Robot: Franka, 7 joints.
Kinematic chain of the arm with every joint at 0, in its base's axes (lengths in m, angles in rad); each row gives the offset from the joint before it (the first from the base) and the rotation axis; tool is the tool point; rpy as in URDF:
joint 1: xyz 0 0 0.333 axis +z
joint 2: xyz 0 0 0 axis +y
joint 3: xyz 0 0 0.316 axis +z
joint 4: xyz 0.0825 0 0 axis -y
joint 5: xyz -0.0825 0 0.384 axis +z
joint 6: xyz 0 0 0 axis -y
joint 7: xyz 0.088 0 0 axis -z
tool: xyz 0 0 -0.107 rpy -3.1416 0 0
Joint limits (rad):
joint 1: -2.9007..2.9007
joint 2: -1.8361..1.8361
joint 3: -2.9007..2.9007
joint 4: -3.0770..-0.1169
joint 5: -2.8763..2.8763
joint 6: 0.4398..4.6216
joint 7: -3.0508..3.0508
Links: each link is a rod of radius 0.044 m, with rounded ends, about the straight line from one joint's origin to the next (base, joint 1, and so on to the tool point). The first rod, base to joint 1, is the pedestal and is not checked.
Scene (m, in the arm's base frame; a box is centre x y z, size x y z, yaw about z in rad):
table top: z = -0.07
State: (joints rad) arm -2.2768 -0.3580 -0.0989 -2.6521 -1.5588 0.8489 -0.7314
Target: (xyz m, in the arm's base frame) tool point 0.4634 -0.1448 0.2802
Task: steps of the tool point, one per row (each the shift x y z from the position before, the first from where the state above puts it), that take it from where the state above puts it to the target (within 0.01 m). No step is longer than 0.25 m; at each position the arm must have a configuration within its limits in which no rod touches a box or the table.
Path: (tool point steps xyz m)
1: 0.0740 -0.1705 -0.0232
2: 0.1584 -0.1177 -0.0392
3: 0.2075 -0.0225 -0.0471
4: 0.2020 0.0897 -0.0437
5: 0.1395 0.1863 -0.0286

